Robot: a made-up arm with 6 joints.
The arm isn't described. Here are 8 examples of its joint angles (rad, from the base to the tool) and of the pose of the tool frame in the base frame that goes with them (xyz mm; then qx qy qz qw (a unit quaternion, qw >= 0)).
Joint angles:
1: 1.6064 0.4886 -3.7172 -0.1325 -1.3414 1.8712
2: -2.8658 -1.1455 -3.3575 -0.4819 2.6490 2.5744
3: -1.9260 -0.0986 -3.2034 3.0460 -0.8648 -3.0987
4: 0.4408 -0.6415 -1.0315 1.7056 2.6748 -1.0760
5: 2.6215 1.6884 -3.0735 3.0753 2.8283 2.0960
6: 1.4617 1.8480 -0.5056 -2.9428 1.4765 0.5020
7: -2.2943 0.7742 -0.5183 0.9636 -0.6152 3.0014
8: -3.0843 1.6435 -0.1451 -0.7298 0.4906 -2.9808
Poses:
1: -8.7 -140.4 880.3 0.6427 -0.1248 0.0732 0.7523
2: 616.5 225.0 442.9 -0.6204 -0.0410 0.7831 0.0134
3: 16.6 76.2 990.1 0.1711 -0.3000 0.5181 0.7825
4: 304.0 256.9 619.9 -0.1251 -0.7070 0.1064 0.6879
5: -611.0 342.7 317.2 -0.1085 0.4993 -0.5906 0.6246
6: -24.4 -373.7 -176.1 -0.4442 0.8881 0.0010 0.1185
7: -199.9 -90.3 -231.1 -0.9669 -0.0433 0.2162 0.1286
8: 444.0 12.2 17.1 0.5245 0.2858 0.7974 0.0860
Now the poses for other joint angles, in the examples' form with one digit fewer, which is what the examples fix.
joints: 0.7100 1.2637 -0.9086 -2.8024 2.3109 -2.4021
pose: 201 123 -300 -0.550 0.048 -0.721 0.419
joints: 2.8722 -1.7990 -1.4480 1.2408 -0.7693 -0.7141
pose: 432 -8 779 -0.261 0.294 0.136 0.909
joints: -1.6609 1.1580 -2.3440 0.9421 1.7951 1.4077
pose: 15 -770 134 0.005 0.851 0.208 0.482
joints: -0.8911 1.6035 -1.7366 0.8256 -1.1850 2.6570
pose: 226 -409 -268 0.486 0.639 -0.512 0.306
